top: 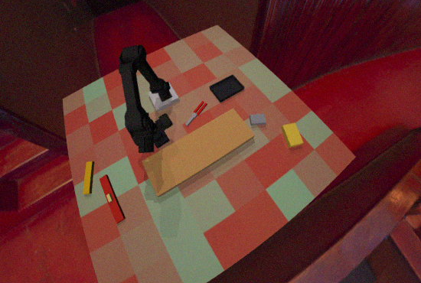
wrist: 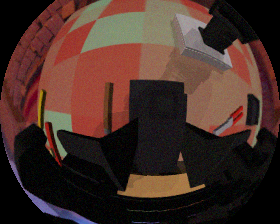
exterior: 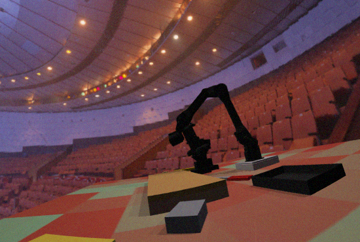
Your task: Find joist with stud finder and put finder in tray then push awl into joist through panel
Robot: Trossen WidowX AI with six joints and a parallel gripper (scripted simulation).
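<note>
Now: gripper tip 80 mm to the left of the awl, 40 mm above it and 20 mm short of it. Also, from my gripper tip: yellow bar (420 mm to the right, 40 mm below, 30 mm ahead); red level (330 mm to the right, 180 mm ahead, 30 mm below); stud finder (20 mm above).
</note>
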